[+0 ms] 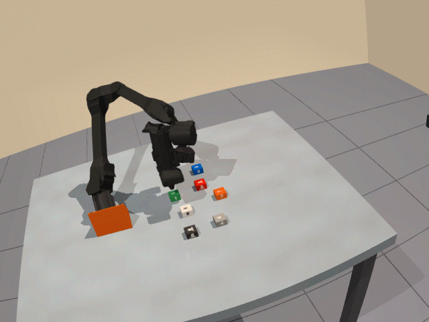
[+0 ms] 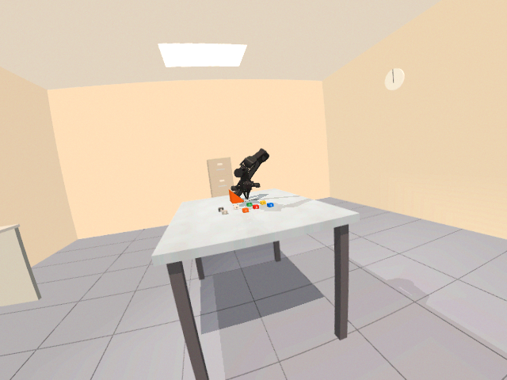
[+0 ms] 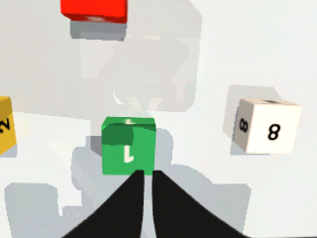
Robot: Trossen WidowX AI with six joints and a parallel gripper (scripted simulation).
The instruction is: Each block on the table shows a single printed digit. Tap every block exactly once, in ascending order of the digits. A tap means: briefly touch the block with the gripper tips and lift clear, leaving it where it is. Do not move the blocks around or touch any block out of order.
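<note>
Now: gripper tip 1 cm to the right of the green block and 3 cm above it. From my gripper tip the other things lie so: white block (1 cm ahead, 8 cm to the right, 3 cm below); yellow block (2 cm ahead, 10 cm to the left, 3 cm below); red block (9 cm ahead, 3 cm to the left, 3 cm below).
</note>
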